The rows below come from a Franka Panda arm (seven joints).
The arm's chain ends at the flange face. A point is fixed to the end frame.
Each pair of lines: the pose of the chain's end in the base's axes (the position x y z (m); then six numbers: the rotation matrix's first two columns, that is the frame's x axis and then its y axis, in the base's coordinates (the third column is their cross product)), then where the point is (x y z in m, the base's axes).
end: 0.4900 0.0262 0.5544 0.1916 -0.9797 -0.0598 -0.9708 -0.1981 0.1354
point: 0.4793 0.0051 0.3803
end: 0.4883 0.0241 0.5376 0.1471 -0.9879 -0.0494 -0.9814 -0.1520 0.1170
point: 0.4801 0.0022 0.3635
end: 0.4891 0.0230 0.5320 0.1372 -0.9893 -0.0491 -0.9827 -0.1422 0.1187
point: 0.4804 0.0011 0.3579
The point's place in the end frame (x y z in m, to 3 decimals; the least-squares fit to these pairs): 0.029 -0.009 0.173
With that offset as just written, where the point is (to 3 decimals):
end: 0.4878 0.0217 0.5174 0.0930 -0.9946 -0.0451 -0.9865 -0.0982 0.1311
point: 0.476 -0.001 0.344
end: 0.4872 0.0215 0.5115 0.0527 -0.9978 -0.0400 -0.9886 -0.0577 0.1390
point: 0.473 -0.001 0.338
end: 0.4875 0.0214 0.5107 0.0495 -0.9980 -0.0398 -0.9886 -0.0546 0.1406
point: 0.473 -0.001 0.337
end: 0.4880 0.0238 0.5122 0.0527 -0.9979 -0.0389 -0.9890 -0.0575 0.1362
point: 0.475 0.001 0.339
